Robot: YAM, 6 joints.
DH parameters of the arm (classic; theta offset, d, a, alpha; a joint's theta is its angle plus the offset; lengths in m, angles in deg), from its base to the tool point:
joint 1: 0 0.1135 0.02 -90
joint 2: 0 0 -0.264 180
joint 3: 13.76 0 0.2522 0
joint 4: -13.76 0 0.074 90
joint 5: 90 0 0 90
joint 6: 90 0.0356 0 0
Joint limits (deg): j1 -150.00..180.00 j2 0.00..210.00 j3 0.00..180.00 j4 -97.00..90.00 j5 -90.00..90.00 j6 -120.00..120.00
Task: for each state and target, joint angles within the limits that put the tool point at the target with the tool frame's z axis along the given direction. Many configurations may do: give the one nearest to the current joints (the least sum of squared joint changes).
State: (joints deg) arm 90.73 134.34 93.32 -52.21 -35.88 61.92
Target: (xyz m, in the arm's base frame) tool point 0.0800 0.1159 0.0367 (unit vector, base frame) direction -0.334 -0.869 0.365
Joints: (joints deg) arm 57.96 149.27 44.38 -96.88 10.25 61.92
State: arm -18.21 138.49 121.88 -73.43 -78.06 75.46
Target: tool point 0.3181 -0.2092 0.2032 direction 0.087 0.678 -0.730
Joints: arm -36.53 125.33 104.19 -93.42 -36.62 75.46
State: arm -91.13 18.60 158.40 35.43 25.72 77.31
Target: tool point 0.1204 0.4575 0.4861 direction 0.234 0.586 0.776
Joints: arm -104.40 27.39 152.50 3.78 -4.64 77.31
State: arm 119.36 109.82 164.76 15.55 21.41 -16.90
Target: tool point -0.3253 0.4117 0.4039 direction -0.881 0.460 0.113
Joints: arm 126.63 125.99 126.81 6.37 -25.62 -16.90
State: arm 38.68 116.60 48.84 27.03 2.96 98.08
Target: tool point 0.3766 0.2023 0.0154 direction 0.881 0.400 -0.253
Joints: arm 28.58 141.72 59.92 67.10 4.02 98.08
